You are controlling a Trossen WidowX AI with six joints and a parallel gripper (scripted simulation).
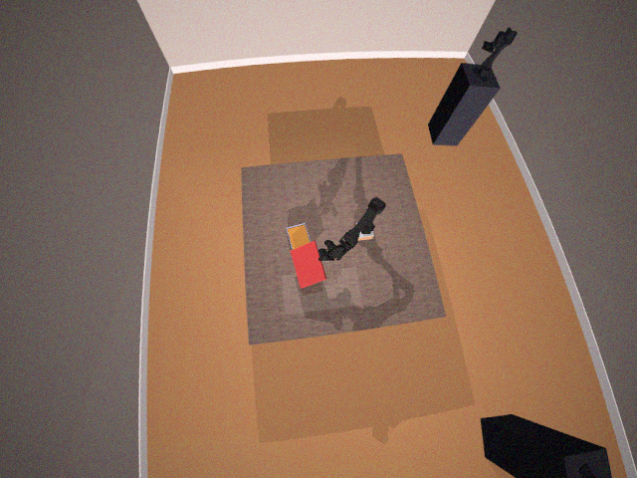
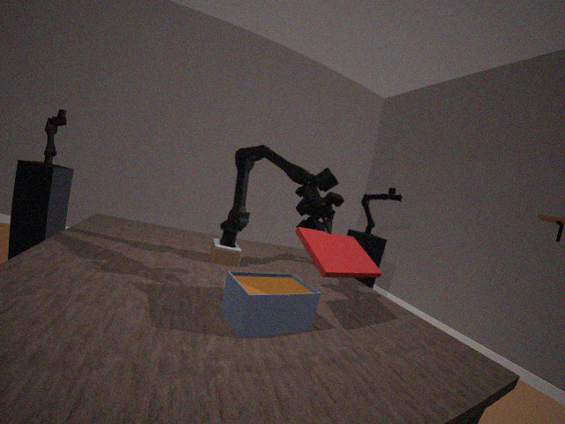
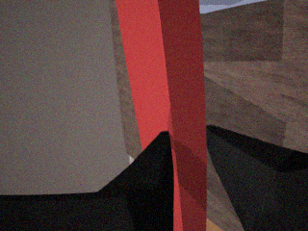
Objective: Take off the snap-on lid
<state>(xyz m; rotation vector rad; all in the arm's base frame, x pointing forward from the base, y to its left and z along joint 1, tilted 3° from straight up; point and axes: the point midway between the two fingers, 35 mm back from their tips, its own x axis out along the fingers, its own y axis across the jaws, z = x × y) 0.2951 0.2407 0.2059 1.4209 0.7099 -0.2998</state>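
The lid is 70 mm ahead of my gripper tip, 30 mm below it and 20 mm to the left of it. From my gripper tip the other things lie so: blue-grey storage box: 180 mm to the right, 180 mm below, 120 mm ahead.
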